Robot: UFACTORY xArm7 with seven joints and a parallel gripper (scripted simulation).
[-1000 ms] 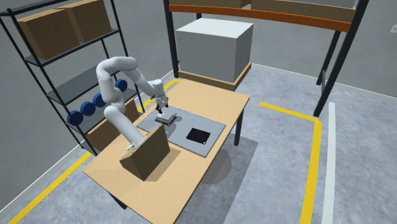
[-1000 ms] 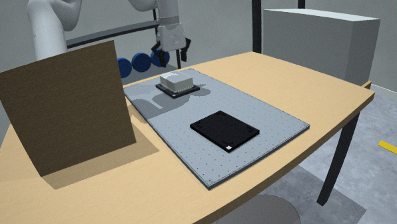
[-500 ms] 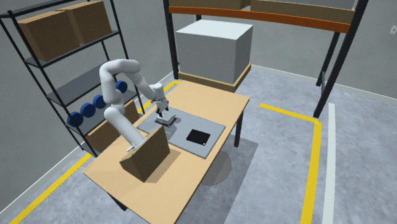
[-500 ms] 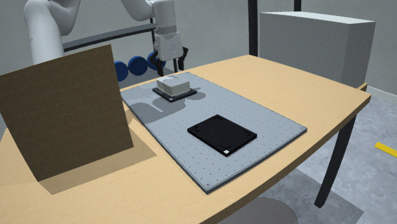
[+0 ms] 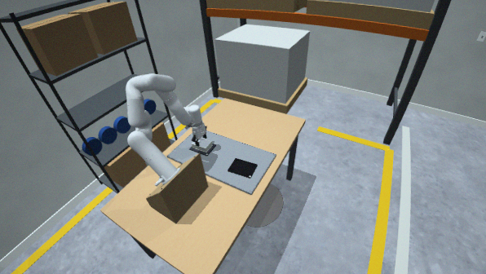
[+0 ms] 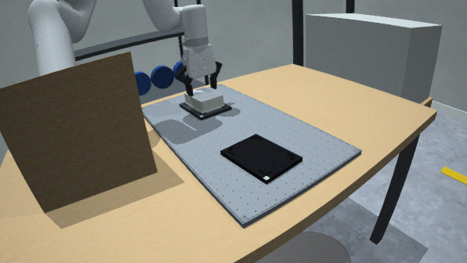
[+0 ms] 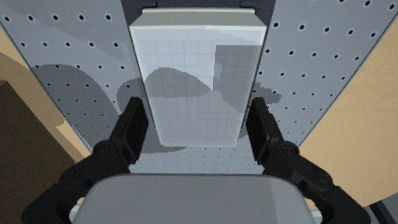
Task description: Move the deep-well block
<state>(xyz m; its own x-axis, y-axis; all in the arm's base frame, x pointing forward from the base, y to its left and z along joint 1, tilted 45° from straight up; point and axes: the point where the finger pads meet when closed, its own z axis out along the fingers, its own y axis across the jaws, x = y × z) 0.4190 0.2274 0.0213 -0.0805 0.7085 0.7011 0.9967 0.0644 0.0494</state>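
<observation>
Right now the white deep-well block is 40 mm below my hand. The rest, counted from my hand: black nest N2: 360 mm to the right, 60 mm below, 30 mm behind; then nest N1: 60 mm below; then small white corner mark: 450 mm to the right, 70 mm behind, 60 mm below.
</observation>
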